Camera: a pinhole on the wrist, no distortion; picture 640 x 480 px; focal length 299.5 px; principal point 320.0 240.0 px. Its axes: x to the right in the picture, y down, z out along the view. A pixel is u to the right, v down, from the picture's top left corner.
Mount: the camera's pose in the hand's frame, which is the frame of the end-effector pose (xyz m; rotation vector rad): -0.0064 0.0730 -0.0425 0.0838 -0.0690 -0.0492
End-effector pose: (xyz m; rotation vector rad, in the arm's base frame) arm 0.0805 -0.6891 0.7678 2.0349 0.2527 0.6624
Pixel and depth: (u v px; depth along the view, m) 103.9 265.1 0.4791
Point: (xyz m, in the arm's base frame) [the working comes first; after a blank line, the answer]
In the camera's frame: -0.3457 0.0402 0.4791

-0.0189 -1.2048 0.5425
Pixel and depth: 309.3 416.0 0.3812
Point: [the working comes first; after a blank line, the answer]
In the camera's frame: -0.0136 0.2240 0.3812

0.2220 -1.1051 0.8353
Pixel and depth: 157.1 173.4 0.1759
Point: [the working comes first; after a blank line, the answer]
In the camera's frame: -0.0957 -0.0391 0.1759

0.0491 -0.8416 0.6980
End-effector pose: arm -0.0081 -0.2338 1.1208 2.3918 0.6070 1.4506
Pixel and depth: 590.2 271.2 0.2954
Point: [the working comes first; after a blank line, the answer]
In the camera's frame: 0.2665 0.0308 0.2954

0.3447 -0.1796 1.2105
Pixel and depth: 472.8 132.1 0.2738
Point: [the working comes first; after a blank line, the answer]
In the camera's frame: 0.1397 -0.0986 0.2738

0.2299 -0.1374 1.0751
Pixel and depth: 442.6 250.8 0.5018
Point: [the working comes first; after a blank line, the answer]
In the camera's frame: 0.2054 0.0181 0.5018

0.4860 -0.1976 1.0486
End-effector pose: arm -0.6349 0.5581 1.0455 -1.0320 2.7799 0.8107
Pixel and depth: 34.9 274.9 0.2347
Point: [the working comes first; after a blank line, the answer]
In the camera's frame: -0.2234 0.0273 0.2347

-0.5246 0.8498 0.9926
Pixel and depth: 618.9 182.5 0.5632
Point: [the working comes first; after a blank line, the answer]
In the camera's frame: 0.5621 -0.1081 0.5632

-1.0225 0.4610 0.4060
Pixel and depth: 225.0 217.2 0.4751
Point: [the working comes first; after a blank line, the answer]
In the camera's frame: -0.1507 -0.0362 0.4751

-0.5386 0.8828 0.7360
